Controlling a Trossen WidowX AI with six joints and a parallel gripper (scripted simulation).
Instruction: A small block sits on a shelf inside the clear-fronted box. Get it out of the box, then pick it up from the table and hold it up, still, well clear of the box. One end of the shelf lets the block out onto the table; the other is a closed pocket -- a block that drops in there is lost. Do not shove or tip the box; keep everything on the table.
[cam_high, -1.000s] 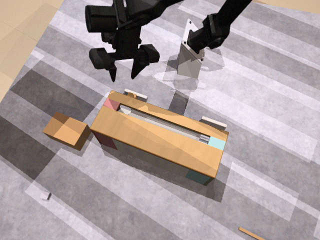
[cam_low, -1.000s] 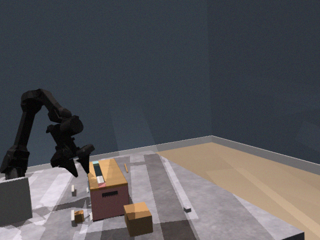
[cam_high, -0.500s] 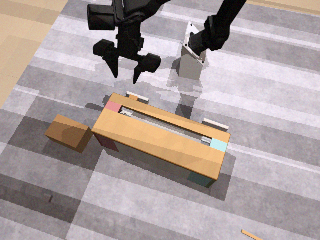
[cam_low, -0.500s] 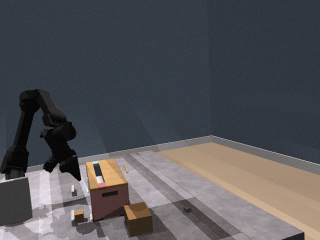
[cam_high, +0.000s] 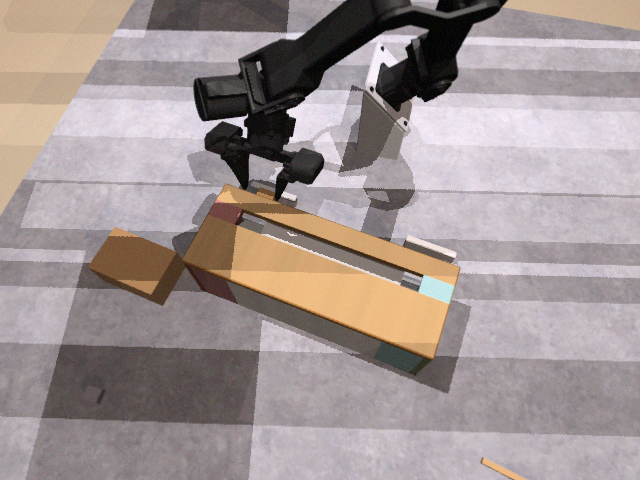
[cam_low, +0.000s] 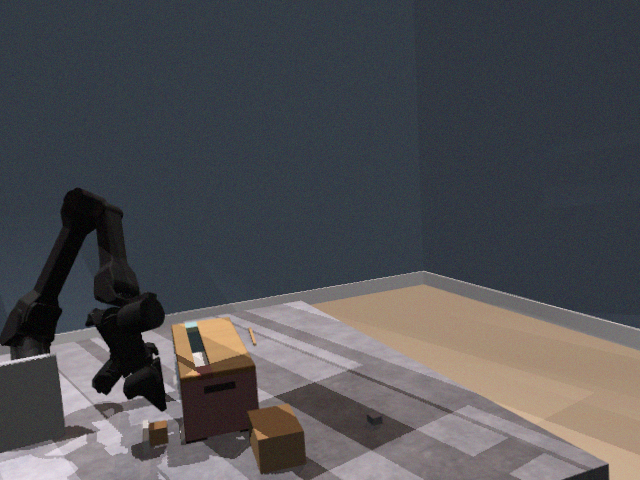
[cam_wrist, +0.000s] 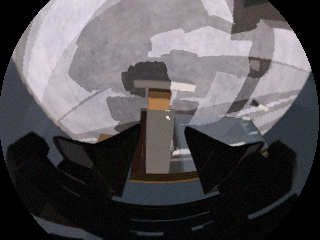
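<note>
Right now my gripper tip is 5 cm above the block and 2 cm past it. Also, from my gripper tip: box 14 cm to the left, 9 cm ahead, 1 cm below; then thin stick 50 cm to the left, 35 cm ahead, 7 cm below.
</note>
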